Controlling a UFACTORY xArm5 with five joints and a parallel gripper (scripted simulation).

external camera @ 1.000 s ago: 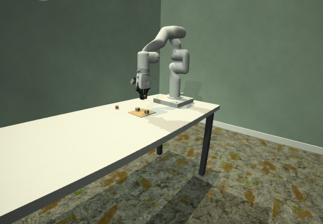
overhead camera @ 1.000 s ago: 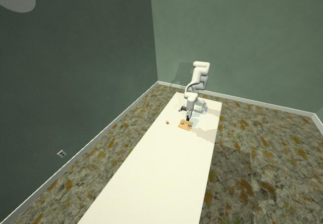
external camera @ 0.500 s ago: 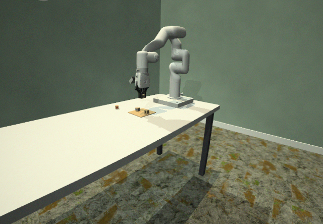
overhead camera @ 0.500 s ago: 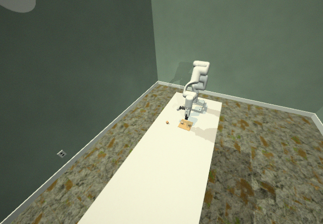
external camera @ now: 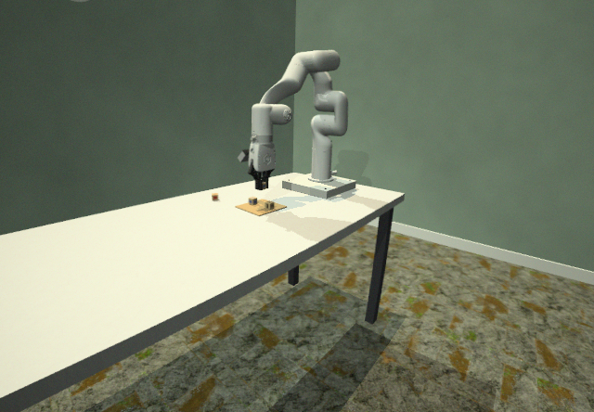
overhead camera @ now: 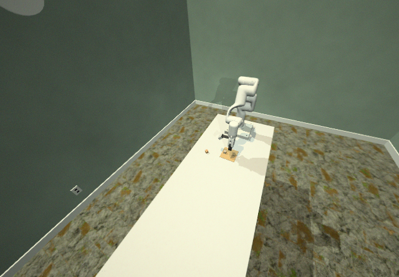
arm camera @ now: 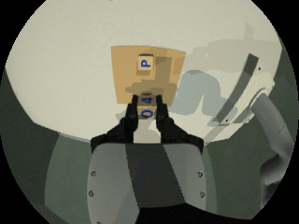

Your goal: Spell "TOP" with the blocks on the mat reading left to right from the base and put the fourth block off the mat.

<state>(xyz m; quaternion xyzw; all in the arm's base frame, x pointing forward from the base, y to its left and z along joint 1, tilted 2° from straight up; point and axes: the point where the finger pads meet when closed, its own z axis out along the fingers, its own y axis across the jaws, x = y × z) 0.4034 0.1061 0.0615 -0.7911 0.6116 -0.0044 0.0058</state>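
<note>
The tan mat is 90 mm below my hand.
</note>
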